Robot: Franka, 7 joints.
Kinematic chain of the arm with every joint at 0, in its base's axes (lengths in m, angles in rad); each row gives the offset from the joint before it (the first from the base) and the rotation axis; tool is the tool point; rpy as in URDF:
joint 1: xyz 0 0 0.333 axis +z
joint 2: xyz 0 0 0 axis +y
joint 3: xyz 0 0 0.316 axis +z
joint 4: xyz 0.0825 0 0 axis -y
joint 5: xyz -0.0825 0 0.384 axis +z
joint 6: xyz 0 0 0 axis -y
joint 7: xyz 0.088 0 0 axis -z
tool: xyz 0 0 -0.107 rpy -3.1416 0 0
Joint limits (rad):
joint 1: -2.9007..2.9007
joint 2: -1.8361..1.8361
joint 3: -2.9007..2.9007
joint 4: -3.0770..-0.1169
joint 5: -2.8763..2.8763
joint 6: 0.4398..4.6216
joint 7: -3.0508..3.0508
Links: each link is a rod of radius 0.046 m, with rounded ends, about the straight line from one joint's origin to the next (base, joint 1, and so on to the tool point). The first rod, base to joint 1, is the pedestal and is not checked.
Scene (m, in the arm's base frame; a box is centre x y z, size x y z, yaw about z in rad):
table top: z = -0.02
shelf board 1: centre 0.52 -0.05 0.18 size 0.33 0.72 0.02 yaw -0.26
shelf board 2: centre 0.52 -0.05 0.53 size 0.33 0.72 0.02 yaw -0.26
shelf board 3: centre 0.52 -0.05 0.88 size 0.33 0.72 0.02 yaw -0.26
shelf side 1: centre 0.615 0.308 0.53 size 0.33 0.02 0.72 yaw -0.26
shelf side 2: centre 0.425 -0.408 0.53 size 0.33 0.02 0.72 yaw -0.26
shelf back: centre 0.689 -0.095 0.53 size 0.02 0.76 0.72 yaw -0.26
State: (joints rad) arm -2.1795 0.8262 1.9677 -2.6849 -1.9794 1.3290 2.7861
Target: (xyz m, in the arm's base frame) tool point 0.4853 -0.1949 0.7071
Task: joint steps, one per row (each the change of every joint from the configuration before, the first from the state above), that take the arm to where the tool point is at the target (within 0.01 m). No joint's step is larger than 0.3 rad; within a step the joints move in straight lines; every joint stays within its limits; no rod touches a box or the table.
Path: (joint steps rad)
1: -0.0008 0.1280 0.2200 -0.1307 0.0566 -0.1904 0.0240
2: -0.0008 0.1280 0.2199 -0.1307 0.0567 -0.1905 0.0239
3: -0.0009 0.1280 0.2200 -0.1307 0.0566 -0.1904 0.0240
4: -0.0586 0.1116 0.1365 0.2190 -0.1336 0.2070 -0.0359
5: -0.0587 0.1117 0.1366 0.2190 -0.1336 0.2070 -0.0360
6: 0.1103 -0.2525 -0.2458 0.2326 -0.0379 0.1067 0.0000
7: 0.1102 -0.2525 -0.2458 0.2325 -0.0379 0.1067 0.0000
8: 0.1103 -0.2525 -0.2458 0.2325 -0.0380 0.1066 0.0000

